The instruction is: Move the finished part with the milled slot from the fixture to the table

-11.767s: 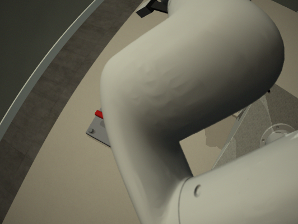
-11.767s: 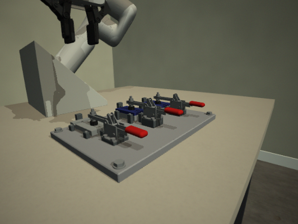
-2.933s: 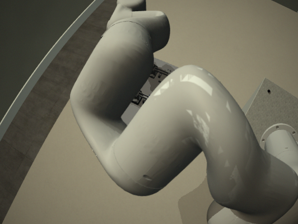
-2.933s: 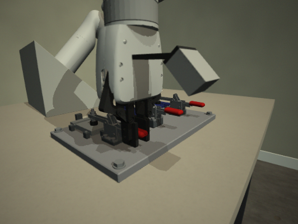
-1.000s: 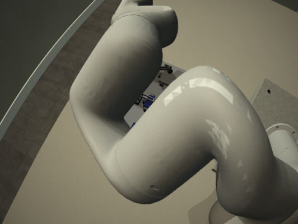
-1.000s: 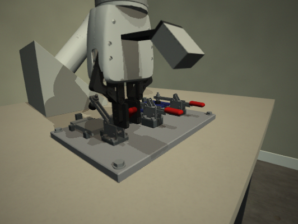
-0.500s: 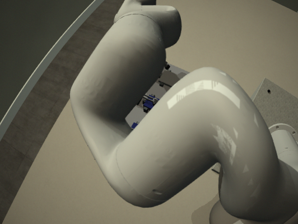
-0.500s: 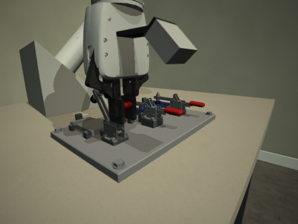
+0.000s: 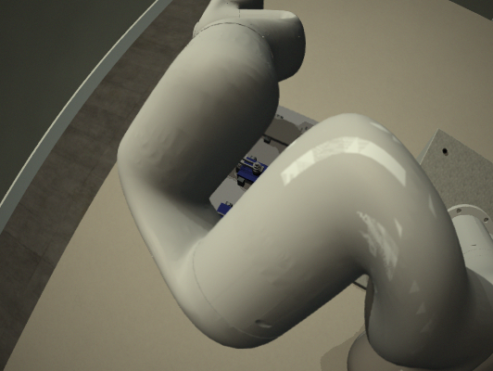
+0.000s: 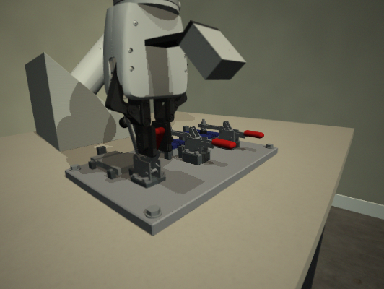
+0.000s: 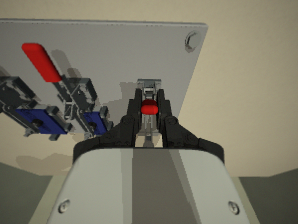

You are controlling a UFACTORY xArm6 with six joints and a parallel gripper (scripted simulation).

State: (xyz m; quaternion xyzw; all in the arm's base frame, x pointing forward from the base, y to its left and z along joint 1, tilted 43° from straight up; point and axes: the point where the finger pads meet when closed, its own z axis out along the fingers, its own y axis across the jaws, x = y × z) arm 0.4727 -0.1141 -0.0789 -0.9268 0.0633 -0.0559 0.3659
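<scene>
Right now my hand is 120 mm past the grey finished part, 60 mm above it and 10 mm to the right of it. The rest, counted from my hand: blue blank: 230 mm to the left, 80 mm behind, 50 mm below; grey fixture plate: 110 mm to the left, 70 mm below, 40 mm behind.
</scene>
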